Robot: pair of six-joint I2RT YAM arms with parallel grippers.
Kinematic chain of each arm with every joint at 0, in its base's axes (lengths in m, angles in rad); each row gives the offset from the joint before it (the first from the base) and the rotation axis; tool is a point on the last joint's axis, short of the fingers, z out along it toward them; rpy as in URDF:
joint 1: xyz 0 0 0.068 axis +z
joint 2: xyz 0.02 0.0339 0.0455 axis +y
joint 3: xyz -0.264 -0.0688 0 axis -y
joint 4: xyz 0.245 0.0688 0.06 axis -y
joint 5: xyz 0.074 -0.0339 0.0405 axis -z
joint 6: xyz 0.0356 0 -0.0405 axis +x
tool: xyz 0 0 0 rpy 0 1.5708 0
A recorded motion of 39 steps. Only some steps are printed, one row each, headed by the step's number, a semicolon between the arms.
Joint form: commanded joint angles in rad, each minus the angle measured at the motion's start. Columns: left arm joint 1, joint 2, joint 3, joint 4, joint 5, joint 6; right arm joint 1, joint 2, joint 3, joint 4, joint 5, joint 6.
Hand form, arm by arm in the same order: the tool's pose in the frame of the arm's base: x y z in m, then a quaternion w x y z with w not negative. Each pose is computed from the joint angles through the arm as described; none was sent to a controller.
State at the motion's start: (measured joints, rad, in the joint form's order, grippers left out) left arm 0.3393 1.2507 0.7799 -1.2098 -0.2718 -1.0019; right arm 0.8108 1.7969 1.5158 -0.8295 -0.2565 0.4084
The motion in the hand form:
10: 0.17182 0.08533 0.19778 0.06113 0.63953 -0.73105 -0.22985; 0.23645 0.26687 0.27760 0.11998 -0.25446 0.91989 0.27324
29: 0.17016 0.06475 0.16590 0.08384 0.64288 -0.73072 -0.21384; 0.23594 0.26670 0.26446 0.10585 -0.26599 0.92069 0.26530
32: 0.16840 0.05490 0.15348 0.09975 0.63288 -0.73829 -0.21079; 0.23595 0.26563 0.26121 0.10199 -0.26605 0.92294 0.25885
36: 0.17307 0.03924 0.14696 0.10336 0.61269 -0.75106 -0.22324; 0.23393 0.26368 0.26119 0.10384 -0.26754 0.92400 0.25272
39: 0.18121 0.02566 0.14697 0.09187 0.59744 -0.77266 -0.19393; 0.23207 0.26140 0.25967 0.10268 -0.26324 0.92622 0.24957
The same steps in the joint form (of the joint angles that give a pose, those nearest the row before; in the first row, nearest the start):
10: 0.0503 0.1677 0.1006 -0.1048 -0.1225 -0.1026; 0.0022 -0.1080 -0.0846 0.0318 -0.0779 -0.0462
29: -0.0371 0.2066 -0.0068 -0.0189 -0.0473 -0.1945; 0.0022 -0.0942 -0.1137 0.0365 -0.0855 -0.0739
32: -0.0814 0.2296 -0.0465 0.0086 -0.0167 -0.2130; 0.0007 -0.0912 -0.1199 0.0304 -0.0794 -0.0786
36: -0.1720 0.2649 -0.0513 0.0102 -0.0091 -0.2590; 0.0022 -0.1003 -0.1290 0.0257 -0.0671 -0.0832
39: -0.2424 0.2649 -0.0406 0.0439 0.0447 -0.2605; 0.0022 -0.1095 -0.1443 0.0272 -0.0610 -0.0756

